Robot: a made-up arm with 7 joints. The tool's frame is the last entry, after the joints. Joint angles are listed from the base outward.
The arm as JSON. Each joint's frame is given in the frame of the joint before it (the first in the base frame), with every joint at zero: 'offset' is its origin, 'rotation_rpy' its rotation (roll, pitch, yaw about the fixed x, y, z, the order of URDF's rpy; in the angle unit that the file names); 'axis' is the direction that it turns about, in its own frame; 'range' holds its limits. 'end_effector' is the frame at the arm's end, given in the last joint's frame.
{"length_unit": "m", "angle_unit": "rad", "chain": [
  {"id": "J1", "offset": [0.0, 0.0, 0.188], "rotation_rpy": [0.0, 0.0, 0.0], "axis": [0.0, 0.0, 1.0], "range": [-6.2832, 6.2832]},
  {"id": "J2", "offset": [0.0, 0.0, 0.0], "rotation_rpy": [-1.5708, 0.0, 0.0], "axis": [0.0, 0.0, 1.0], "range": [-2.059, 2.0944]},
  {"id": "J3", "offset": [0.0, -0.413, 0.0], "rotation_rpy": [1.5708, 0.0, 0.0], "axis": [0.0, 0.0, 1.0], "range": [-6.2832, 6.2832]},
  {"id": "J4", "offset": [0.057, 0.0, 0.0], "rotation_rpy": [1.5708, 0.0, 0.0], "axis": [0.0, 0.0, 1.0], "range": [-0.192, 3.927]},
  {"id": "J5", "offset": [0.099, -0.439, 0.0], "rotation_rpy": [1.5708, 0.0, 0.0], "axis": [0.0, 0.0, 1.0], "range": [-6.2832, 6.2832]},
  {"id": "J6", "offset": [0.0, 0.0, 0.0], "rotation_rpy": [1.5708, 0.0, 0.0], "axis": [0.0, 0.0, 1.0], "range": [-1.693, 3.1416]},
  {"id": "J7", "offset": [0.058, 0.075, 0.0], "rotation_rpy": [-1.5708, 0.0, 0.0], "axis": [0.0, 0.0, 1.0], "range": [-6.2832, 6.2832]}
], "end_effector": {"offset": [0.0, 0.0, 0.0], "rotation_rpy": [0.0, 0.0, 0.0]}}
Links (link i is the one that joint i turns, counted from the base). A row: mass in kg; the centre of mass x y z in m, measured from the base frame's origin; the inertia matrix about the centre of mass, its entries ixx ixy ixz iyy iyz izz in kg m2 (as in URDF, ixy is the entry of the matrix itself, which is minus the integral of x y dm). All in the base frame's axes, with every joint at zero. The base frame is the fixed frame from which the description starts. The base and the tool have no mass.
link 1: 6.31; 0.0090 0.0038 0.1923; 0.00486 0 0 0.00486 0 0.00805
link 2: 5.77; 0.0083 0.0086 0.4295; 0.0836 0 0 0.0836 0 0.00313
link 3: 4.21; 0.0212 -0.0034 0.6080; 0.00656 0 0 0.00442 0 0.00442
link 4: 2.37; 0.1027 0.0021 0.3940; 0.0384 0 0.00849 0.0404 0 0.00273
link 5: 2.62; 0.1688 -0.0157 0.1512; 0.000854 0 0 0.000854 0 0.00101
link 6: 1.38; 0.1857 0.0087 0.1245; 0.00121 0 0.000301 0.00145 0 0.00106
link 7: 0.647; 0.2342 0.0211 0.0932; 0.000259 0 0 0.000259 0 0.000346
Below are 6 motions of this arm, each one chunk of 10 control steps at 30 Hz.
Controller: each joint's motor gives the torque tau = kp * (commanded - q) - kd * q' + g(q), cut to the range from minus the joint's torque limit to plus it. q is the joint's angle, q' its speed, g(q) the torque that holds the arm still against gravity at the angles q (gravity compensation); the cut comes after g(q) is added. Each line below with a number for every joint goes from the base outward.
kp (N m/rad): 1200 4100 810 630 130 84 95
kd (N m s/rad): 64 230 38 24 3.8 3.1 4
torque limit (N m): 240 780 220 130 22 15 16
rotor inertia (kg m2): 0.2 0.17 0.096 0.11 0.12 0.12 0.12
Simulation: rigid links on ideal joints. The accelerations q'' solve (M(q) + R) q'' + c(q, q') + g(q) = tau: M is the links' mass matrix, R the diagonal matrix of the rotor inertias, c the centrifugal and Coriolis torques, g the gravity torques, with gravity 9.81 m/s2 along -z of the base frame. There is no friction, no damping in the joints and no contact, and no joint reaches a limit. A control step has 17 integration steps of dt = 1/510 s. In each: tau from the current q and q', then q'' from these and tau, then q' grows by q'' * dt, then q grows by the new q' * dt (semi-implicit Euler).
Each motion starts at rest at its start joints. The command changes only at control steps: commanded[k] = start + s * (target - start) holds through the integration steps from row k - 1 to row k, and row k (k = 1, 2, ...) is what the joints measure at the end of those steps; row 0 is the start. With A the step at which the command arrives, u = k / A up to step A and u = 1 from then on. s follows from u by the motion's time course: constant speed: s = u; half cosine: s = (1 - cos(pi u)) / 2; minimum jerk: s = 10 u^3 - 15 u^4 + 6 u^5; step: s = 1 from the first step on.
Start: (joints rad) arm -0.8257 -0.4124 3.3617 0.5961 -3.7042 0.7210 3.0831
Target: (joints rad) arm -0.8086 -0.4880 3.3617 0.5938 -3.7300 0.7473 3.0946
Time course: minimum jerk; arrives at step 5
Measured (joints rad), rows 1 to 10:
1: -0.8254 -0.4141 3.3616 0.5966 -3.7048 0.7215 3.0833
2: -0.8236 -0.4232 3.3611 0.5985 -3.7084 0.7246 3.0847
3: -0.8200 -0.4408 3.3606 0.6006 -3.7161 0.7319 3.0878
4: -0.8155 -0.4603 3.3606 0.5999 -3.7253 0.7412 3.0914
5: -0.8118 -0.4740 3.3614 0.5956 -3.7312 0.7481 3.0940
6: -0.8094 -0.4814 3.3623 0.5910 -3.7325 0.7501 3.0949
7: -0.8083 -0.4850 3.3627 0.5886 -3.7314 0.7488 3.0948
8: -0.8080 -0.4867 3.3627 0.5887 -3.7302 0.7468 3.0945
9: -0.8081 -0.4875 3.3623 0.5905 -3.7297 0.7457 3.0944
10: -0.8083 -0.4878 3.3620 0.5925 -3.7298 0.7459 3.0944

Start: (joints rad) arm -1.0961 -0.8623 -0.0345 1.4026 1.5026 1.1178 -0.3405
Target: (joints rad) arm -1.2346 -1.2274 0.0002 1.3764 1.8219 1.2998 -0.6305
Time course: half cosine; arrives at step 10
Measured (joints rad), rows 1 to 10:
1: -1.0973 -0.8655 -0.0343 1.3999 1.5058 1.1187 -0.3426
2: -1.1020 -0.8774 -0.0335 1.3920 1.5193 1.1235 -0.3518
3: -1.1115 -0.9013 -0.0318 1.3813 1.5475 1.1353 -0.3723
4: -1.1255 -0.9373 -0.0291 1.3722 1.5892 1.1551 -0.4046
5: -1.1432 -0.9833 -0.0256 1.3683 1.6394 1.1815 -0.4461
6: -1.1629 -1.0355 -0.0214 1.3708 1.6921 1.2114 -0.4924
7: -1.1828 -1.0890 -0.0168 1.3783 1.7419 1.2419 -0.5384
8: -1.2013 -1.1384 -0.0116 1.3884 1.7840 1.2701 -0.5793
9: -1.2165 -1.1789 -0.0060 1.3985 1.8142 1.2934 -0.6110
10: -1.2272 -1.2063 -0.0006 1.4070 1.8295 1.3093 -0.6303

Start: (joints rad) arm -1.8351 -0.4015 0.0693 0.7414 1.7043 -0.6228 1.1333
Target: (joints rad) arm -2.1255 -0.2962 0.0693 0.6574 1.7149 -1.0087 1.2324
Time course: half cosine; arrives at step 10
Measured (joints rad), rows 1 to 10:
1: -1.8378 -0.4005 0.0703 0.7413 1.7043 -0.6256 1.1340
2: -1.8477 -0.3969 0.0729 0.7400 1.7043 -0.6378 1.1373
3: -1.8674 -0.3898 0.0757 0.7358 1.7044 -0.6657 1.1444
4: -1.8969 -0.3791 0.0773 0.7275 1.7051 -0.7105 1.1555
5: -1.9344 -0.3657 0.0769 0.7153 1.7067 -0.7685 1.1698
6: -1.9766 -0.3506 0.0746 0.7003 1.7090 -0.8330 1.1856
7: -2.0194 -0.3353 0.0712 0.6846 1.7116 -0.8961 1.2012
8: -2.0584 -0.3215 0.0674 0.6702 1.7140 -0.9508 1.2150
9: -2.0896 -0.3103 0.0640 0.6588 1.7158 -0.9915 1.2257
10: -2.1100 -0.3030 0.0614 0.6517 1.7168 -1.0146 1.2321

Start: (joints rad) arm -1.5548 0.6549 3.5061 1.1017 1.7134 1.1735 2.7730
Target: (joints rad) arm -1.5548 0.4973 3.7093 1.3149 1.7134 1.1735 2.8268
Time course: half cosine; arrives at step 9
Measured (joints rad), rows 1 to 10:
1: -1.5551 0.6529 3.5079 1.1043 1.7132 1.1733 2.7735
2: -1.5560 0.6456 3.5153 1.1142 1.7125 1.1723 2.7757
3: -1.5571 0.6319 3.5313 1.1341 1.7118 1.1706 2.7803
4: -1.5580 0.6124 3.5564 1.1637 1.7114 1.1690 2.7874
5: -1.5581 0.5892 3.5885 1.1998 1.7117 1.1684 2.7963
6: -1.5573 0.5648 3.6239 1.2377 1.7126 1.1694 2.8059
7: -1.5557 0.5421 3.6581 1.2723 1.7137 1.1716 2.8148
8: -1.5537 0.5237 3.6865 1.2990 1.7147 1.1745 2.8220
9: -1.5518 0.5117 3.7053 1.3145 1.7155 1.1773 2.8265
10: -1.5506 0.5055 3.7141 1.3198 1.7157 1.1791 2.8283

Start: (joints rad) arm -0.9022 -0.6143 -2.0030 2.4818 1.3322 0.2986 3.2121
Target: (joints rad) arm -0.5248 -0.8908 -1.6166 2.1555 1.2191 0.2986 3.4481
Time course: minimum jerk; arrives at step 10
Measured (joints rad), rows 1 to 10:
1: -0.9016 -0.6152 -2.0013 2.4820 1.3316 0.2985 3.2128
2: -0.8975 -0.6207 -1.9910 2.4824 1.3274 0.2975 3.2175
3: -0.8848 -0.6356 -1.9657 2.4779 1.3160 0.2952 3.2313
4: -0.8590 -0.6625 -1.9238 2.4601 1.2969 0.2914 3.2576
5: -0.8181 -0.7016 -1.8694 2.4218 1.2733 0.2871 3.2950
6: -0.7632 -0.7491 -1.8105 2.3620 1.2504 0.2833 3.3385
7: -0.6981 -0.7983 -1.7557 2.2881 1.2328 0.2812 3.3810
8: -0.6293 -0.8405 -1.7105 2.2121 1.2231 0.2824 3.4157
9: -0.5651 -0.8695 -1.6765 2.1469 1.2216 0.2878 3.4383
10: -0.5138 -0.8838 -1.6514 2.1016 1.2256 0.2972 3.4483

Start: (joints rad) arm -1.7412 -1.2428 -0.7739 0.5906 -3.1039 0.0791 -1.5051
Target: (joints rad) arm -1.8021 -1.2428 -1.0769 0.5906 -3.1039 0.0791 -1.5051
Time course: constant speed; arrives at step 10
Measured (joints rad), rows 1 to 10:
1: -1.7426 -1.2425 -0.7837 0.5904 -3.1023 0.0792 -1.5054
2: -1.7462 -1.2423 -0.8059 0.5900 -3.1009 0.0793 -1.5056
3: -1.7515 -1.2423 -0.8351 0.5899 -3.1015 0.0793 -1.5056
4: -1.7578 -1.2425 -0.8666 0.5903 -3.1030 0.0794 -1.5054
5: -1.7643 -1.2426 -0.8980 0.5909 -3.1042 0.0795 -1.5052
6: -1.7708 -1.2427 -0.9289 0.5915 -3.1045 0.0796 -1.5051
7: -1.7771 -1.2428 -0.9594 0.5918 -3.1043 0.0798 -1.5051
8: -1.7833 -1.2428 -0.9897 0.5919 -3.1040 0.0798 -1.5051
9: -1.7894 -1.2428 -1.0199 0.5918 -3.1038 0.0798 -1.5051
10: -1.7954 -1.2428 -1.0502 0.5917 -3.1038 0.0797 -1.5051

